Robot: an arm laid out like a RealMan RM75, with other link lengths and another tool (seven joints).
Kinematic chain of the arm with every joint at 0, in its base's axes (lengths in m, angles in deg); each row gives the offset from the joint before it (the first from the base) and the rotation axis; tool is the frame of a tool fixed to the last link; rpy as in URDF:
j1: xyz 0 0 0.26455 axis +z
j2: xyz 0 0 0 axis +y
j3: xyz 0 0 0.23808 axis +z
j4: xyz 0 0 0 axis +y
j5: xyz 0 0 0.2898 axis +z
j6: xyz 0 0 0 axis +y
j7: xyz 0 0 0.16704 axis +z
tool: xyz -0.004 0.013 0.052 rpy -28.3 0 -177.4
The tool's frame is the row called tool.
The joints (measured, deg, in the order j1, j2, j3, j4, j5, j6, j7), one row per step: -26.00, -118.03, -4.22, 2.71, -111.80, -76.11, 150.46; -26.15, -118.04, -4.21, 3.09, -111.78, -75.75, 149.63; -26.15, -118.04, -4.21, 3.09, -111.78, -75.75, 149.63; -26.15, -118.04, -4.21, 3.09, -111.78, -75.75, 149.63; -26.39, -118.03, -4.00, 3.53, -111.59, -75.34, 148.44; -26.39, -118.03, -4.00, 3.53, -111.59, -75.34, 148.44; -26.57, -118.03, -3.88, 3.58, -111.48, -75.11, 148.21; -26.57, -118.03, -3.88, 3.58, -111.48, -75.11, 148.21; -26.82, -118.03, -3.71, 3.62, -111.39, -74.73, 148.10; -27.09, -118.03, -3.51, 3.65, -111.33, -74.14, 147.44; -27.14, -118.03, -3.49, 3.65, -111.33, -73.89, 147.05; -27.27, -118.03, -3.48, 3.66, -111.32, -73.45, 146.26; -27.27, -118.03, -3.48, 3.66, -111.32, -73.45, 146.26; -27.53, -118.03, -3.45, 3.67, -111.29, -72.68, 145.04
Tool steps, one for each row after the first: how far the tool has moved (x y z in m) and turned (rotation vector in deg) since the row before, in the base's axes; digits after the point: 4 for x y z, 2 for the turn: -0.0004, 0.0014, 0.0015, -0.08, -0.53, -0.08; 0.0000, 0.0000, 0.0000, 0.00, 0.00, 0.00; 0.0000, 0.0000, 0.0000, 0.00, 0.00, 0.00; 0.0008, 0.0024, 0.0009, -0.38, -0.67, -0.38; 0.0000, 0.0000, 0.0000, 0.00, 0.00, 0.00; 0.0010, 0.0016, -0.0008, -0.29, -0.13, -0.15; 0.0000, 0.0000, 0.0000, 0.00, 0.00, 0.00; 0.0011, 0.0022, -0.0013, -0.39, -0.05, -0.08; 0.0007, 0.0025, -0.0016, -0.52, -0.63, -0.07; -0.0003, 0.0005, -0.0005, -0.16, -0.42, 0.05; -0.0003, 0.0012, -0.0007, -0.26, -0.84, 0.03; 0.0000, 0.0000, 0.0000, 0.00, 0.00, 0.00; -0.0002, 0.0023, -0.0014, -0.46, -1.30, 0.05
